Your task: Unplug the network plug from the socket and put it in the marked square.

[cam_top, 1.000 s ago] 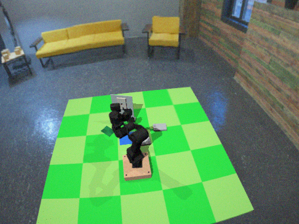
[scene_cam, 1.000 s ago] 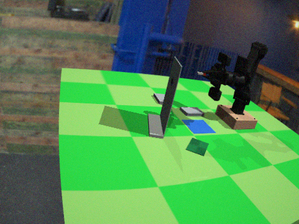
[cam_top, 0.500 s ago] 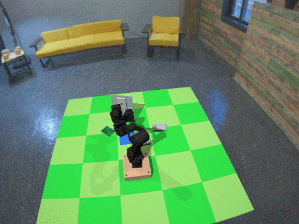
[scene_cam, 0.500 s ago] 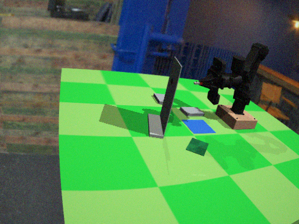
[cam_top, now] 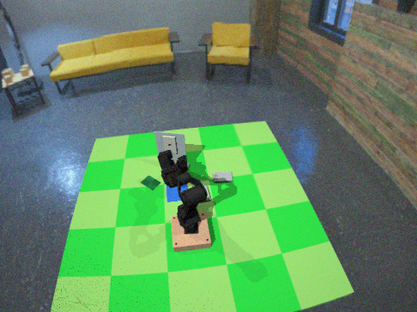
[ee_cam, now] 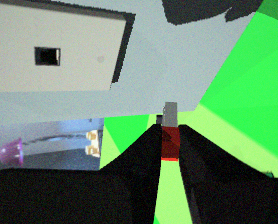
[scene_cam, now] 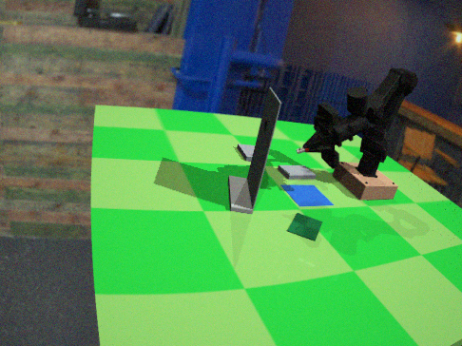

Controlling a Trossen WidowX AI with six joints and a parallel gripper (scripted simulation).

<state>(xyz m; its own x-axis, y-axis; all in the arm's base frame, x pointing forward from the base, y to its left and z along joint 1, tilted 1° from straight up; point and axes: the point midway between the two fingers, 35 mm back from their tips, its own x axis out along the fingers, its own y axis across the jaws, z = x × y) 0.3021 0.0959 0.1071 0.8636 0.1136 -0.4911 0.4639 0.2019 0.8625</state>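
The blue square is 14 cm below my gripper tip, 7 cm behind it and 3 cm to the right of it. The rest, counted from my gripper tip: network plug (1 cm ahead); then grey panel (12 cm ahead, 2 cm below).
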